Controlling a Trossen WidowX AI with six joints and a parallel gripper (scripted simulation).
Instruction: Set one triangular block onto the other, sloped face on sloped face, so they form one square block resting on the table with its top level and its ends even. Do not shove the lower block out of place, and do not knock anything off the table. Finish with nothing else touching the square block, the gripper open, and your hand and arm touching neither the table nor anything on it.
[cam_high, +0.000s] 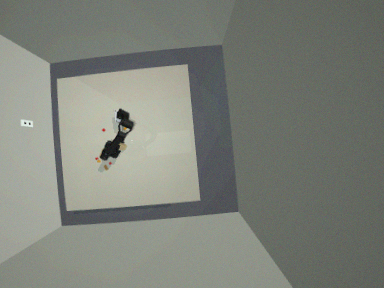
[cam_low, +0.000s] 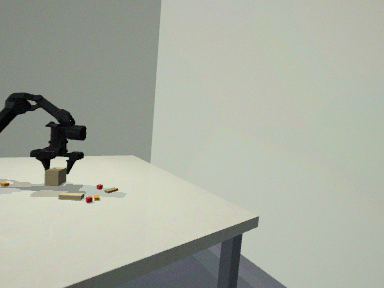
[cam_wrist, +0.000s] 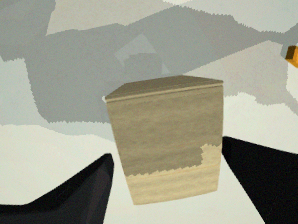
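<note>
The tan triangular block is 10 mm above my gripper tip. From my gripper tip the other things lie so: flat tan plank: 210 mm to the right, 50 mm ahead, 30 mm below; small tan bar: 190 mm ahead, 180 mm to the right, 40 mm below.
</note>
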